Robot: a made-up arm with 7 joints.
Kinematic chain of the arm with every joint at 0, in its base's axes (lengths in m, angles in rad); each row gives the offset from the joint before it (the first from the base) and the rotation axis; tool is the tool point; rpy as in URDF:
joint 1: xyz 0 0 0 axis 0.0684 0.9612 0.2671
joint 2: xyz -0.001 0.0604 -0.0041 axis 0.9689 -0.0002 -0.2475
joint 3: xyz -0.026 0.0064 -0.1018 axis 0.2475 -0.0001 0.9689
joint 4: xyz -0.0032 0 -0.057 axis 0.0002 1 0
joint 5: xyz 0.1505 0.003 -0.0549 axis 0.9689 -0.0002 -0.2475
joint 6: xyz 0.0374 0 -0.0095 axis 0.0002 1 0
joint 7: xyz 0.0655 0 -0.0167 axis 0.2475 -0.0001 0.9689
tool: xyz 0 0 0 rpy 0 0.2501 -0.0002
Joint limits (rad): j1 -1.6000..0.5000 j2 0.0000..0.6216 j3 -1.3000..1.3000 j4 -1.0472..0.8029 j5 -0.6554..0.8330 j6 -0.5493..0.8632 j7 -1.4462..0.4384
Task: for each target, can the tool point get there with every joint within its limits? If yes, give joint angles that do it. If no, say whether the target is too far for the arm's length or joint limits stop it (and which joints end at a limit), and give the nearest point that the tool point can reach.
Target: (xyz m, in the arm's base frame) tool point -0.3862 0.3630 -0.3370
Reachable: no: too far | nearest point -0.2498 0.2749 -0.2544 | short by 0.182 m
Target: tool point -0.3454 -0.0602 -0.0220
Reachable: no: joint limits stop it (at a limit: joint 1, joint 2, joint 3, joint 4, joint 5) | nearest point -0.0754 -0.0525 0.0202 | short by 0.273 m
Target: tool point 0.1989 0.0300 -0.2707
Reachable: yes | joints 0.0256 0.1576 -0.2727 -0.0030 0.0531 0.2798 0.1841
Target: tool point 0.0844 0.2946 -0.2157
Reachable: yes | joints 0.3343 0.2341 0.6585 -0.0387 0.6275 0.1416 -0.1174
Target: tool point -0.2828 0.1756 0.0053
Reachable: no: joint limits stop it (at a limit: joint 1, joint 2, joint 3, joint 4, joint 5, joint 6) | nearest point -0.0721 0.1548 0.0729 | short by 0.222 m
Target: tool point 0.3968 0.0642 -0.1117
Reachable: yes | joints -0.9953 0.2621 -0.0016 0.5604 -0.0335 0.5346 -0.1823
